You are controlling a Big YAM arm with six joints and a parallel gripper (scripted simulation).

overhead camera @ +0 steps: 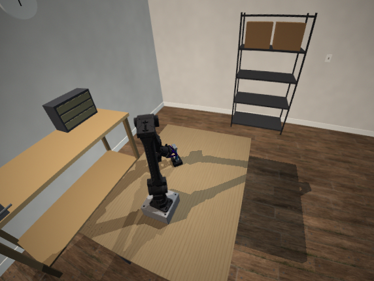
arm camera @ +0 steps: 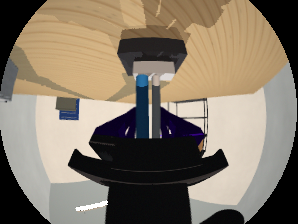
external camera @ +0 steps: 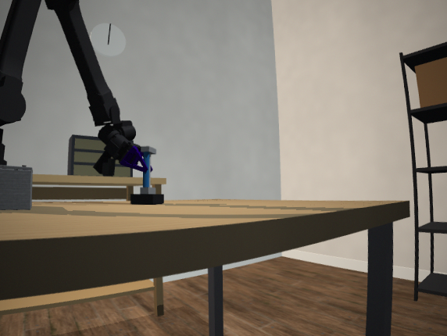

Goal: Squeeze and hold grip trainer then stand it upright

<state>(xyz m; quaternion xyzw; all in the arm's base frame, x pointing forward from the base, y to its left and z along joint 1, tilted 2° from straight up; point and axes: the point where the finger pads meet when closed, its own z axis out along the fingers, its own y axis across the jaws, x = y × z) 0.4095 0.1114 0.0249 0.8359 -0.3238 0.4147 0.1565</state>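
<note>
Now: the thin grey bar 1 cm ahead of my hand and 1 cm to the left of it. From my hand the other things lie so: grip trainer (1 cm below).
</note>
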